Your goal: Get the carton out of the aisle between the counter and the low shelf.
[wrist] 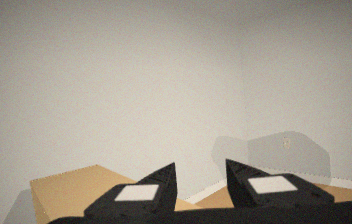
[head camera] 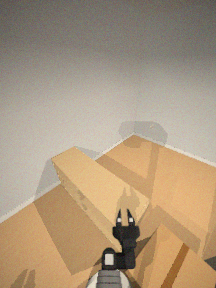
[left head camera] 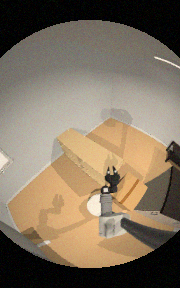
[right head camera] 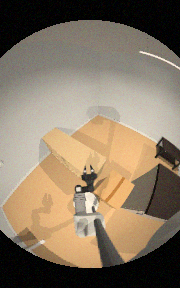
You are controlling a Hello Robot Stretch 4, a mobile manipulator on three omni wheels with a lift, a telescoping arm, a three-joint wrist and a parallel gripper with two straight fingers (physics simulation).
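Seen in the pictures: gripper, fingertip midpoint: (wrist: 201,175) (head camera: 123,208) (left head camera: 110,165) (right head camera: 87,164); robot's base, link origin: (left head camera: 98,204) (right head camera: 86,202).
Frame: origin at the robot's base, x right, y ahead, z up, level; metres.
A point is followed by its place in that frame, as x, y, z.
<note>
The carton (head camera: 159,250) @(0.395, 0.282, 0.380) (left head camera: 140,192) @(0.625, 0.082, 0.379) (right head camera: 126,192) @(0.614, 0.054, 0.379), a tan box with a brown tape strip on top, stands between the low shelf and the counter; the arm and wrist hide part of its left side in the head view. The low shelf (head camera: 100,184) @(-0.094, 0.752, 0.583) (left head camera: 89,150) @(-0.126, 0.785, 0.583) (right head camera: 74,149) @(-0.085, 0.779, 0.583) (wrist: 75,187) @(-0.464, 1.044, 0.583) is light wood, left of and beyond the carton. The counter (left head camera: 159,192) @(0.704, -0.007, 0.712) (right head camera: 164,192) @(0.835, -0.113, 0.883) has a dark top and stands right of the carton. My gripper (head camera: 125,214) (left head camera: 111,170) (right head camera: 89,168) (wrist: 201,175) @(0.083, 0.399, 0.848) is open and empty, raised, and overlaps the shelf's near end in the head views.
A dark piece of furniture (left head camera: 173,153) @(2.039, 0.639, 0.379) (right head camera: 168,151) @(2.188, 0.525, 0.419) stands beyond the counter. Grey walls meet in a corner behind the shelf. A small wall outlet (wrist: 286,143) @(1.032, 2.545, 0.369) shows in the wrist view. A pale panel (left head camera: 4,161) @(-1.585, 0.350, 0.857) is on the left wall. Shadows of the arm fall on the floor.
</note>
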